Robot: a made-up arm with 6 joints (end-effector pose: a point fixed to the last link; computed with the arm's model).
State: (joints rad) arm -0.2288 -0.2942 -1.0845 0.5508 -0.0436 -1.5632
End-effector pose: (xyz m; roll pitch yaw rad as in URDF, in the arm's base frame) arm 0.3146 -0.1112 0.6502 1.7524 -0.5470 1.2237
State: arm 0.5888 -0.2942 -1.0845 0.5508 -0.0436 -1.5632
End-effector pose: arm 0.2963 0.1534 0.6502 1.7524 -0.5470 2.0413
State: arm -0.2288 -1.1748 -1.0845 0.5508 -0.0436 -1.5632
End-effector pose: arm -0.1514 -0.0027 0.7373 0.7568 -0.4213 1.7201
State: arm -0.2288 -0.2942 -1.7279 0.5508 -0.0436 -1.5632
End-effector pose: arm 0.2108 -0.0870 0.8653 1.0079 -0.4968 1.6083
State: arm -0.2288 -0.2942 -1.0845 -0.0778 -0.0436 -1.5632
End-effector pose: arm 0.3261 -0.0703 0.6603 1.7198 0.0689 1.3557
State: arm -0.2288 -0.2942 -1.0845 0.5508 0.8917 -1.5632
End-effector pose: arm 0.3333 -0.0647 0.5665 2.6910 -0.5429 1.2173
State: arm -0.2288 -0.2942 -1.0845 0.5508 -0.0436 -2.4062
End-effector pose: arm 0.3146 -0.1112 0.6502 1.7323 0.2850 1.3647
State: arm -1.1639 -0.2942 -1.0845 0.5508 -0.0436 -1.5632
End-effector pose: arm 0.0973 -0.3192 0.6502 1.7524 -0.5470 0.2886
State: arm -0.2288 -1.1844 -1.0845 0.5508 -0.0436 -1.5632
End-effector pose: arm -0.1565 -0.0015 0.7358 0.7471 -0.4177 1.7241
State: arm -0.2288 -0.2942 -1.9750 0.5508 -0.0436 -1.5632
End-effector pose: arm 0.1391 -0.0703 0.9230 0.7468 -0.4176 1.7242
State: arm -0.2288 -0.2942 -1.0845 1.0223 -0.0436 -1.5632
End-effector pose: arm 0.3049 -0.1329 0.6273 1.8879 -1.0001 1.0348
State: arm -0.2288 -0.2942 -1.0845 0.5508 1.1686 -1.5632
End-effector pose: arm 0.3221 -0.0471 0.5452 2.9683 -0.5409 1.2165
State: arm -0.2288 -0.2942 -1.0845 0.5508 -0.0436 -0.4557
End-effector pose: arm 0.3146 -0.1112 0.6502 -2.6140 -1.3913 -0.7865
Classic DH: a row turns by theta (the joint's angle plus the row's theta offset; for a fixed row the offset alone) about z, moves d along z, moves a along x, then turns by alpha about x. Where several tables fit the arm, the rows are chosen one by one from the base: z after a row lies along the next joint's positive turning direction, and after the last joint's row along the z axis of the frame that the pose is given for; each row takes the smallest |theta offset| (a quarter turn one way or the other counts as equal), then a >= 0, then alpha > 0; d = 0 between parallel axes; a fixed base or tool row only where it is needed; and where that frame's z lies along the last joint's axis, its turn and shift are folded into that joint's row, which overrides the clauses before.
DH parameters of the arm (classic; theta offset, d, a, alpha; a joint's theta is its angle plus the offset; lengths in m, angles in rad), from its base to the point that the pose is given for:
joint 1: 0 0.186 0 -1.5708
joint 2: -1.3838 0 0.4142 0
joint 3: 1.3838 0 0.063 -1.5708
joint 4: 0 0.277 0 1.5708
joint 5: 0 0 0.067 -1.5708
joint 6: 0 0.085 0 0

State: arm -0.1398 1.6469 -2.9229 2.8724 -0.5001 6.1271
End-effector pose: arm 0.6856 -0.1232 -0.0461 -2.6700 0.6718 -2.7739
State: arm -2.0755 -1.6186 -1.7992 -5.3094 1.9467 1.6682
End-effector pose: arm 0.3162 0.3951 0.5386 -1.7849 -0.1324 -2.7118
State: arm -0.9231 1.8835 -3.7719 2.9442 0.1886 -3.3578
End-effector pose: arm 0.4227 -0.5749 0.1174 0.6497 -0.9216 1.4988
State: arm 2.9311 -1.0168 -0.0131 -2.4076 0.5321 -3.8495
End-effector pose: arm -0.0516 0.0010 0.3125 2.4997 -1.4194 -3.0540
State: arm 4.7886 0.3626 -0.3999 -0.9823 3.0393 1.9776
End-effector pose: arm -0.0438 -0.2490 0.3408 0.1008 -0.0771 -1.6786
